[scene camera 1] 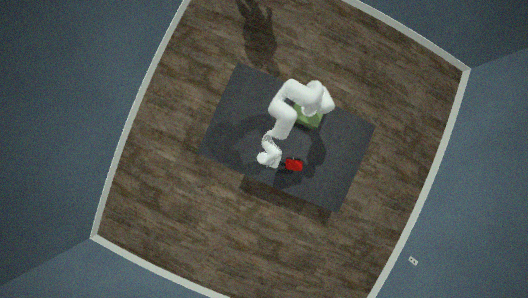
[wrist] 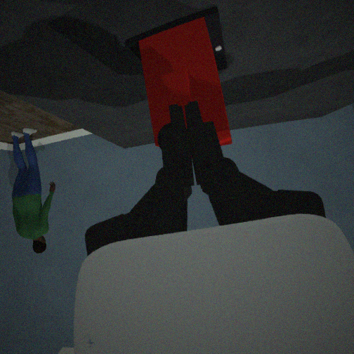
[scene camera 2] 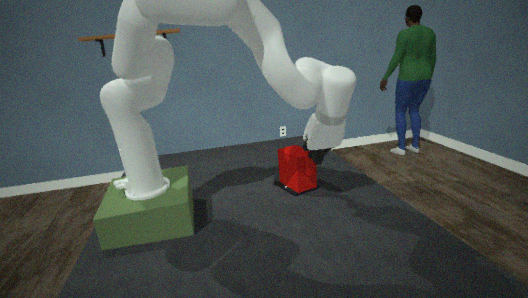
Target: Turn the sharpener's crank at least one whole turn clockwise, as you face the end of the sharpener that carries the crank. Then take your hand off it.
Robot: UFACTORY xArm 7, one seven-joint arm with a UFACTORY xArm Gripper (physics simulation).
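Pixels of known places: gripper, fingertip midpoint: (scene camera 1: 279,162) (scene camera 2: 316,161); arm's base, link origin: (scene camera 1: 308,109) (scene camera 2: 148,189).
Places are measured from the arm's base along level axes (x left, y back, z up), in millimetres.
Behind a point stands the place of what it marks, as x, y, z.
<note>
The red sharpener (scene camera 1: 294,165) @[107, -461, 24] (scene camera 2: 296,169) @[51, -444, -17] (wrist: 175,65) stands upright on its black base (wrist: 222,56) on the dark table. My gripper (scene camera 1: 283,164) @[-12, -492, 26] (scene camera 2: 314,153) @[-12, -492, 26] (wrist: 184,120) is shut and has nothing between its fingers. Its black fingertips are close together at the upper part of the sharpener's crank end, overlapping the red body in the wrist view. The crank and its black handle cannot be told apart from the black fingers, so the crank's angle and any contact with it are unclear.
The arm's green base block (scene camera 1: 308,120) @[41, -85, 6] (scene camera 2: 145,227) @[-114, -3, -58] stands on the dark table (scene camera 1: 345,150) @[502, -121, -104] (scene camera 2: 240,265) @[-262, -233, -104], away from the sharpener. A person in a green top (scene camera 2: 416,52) (wrist: 31,215) stands beyond the table near the wall. An orange shelf (scene camera 2: 97,37) hangs on the wall.
</note>
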